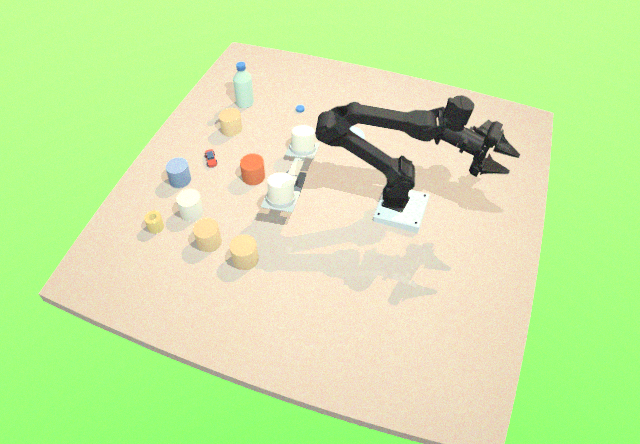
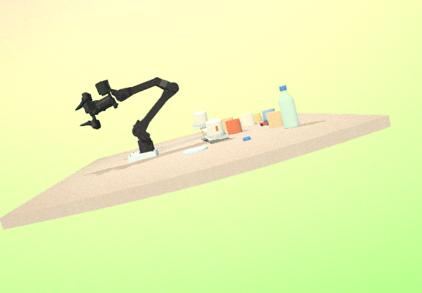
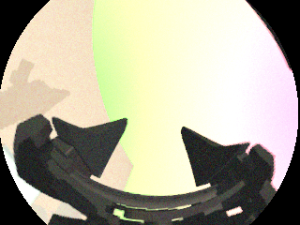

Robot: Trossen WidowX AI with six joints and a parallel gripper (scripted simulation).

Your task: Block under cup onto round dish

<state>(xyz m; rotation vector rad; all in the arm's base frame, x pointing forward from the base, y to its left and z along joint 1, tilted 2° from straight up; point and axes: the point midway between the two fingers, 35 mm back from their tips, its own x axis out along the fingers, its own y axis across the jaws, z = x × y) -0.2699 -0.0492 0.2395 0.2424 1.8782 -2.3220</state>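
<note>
My gripper tip is now 64 cm short of the pale green block, 2 cm to the left of it and 23 cm above it. The rest, counted from my gripper tip: blue cap (75 cm ahead, 21 cm to the right, 26 cm below); round dish (54 cm ahead, 16 cm to the right, 27 cm below); orange cylinder (72 cm ahead, 15 cm to the left, 23 cm below).
</note>
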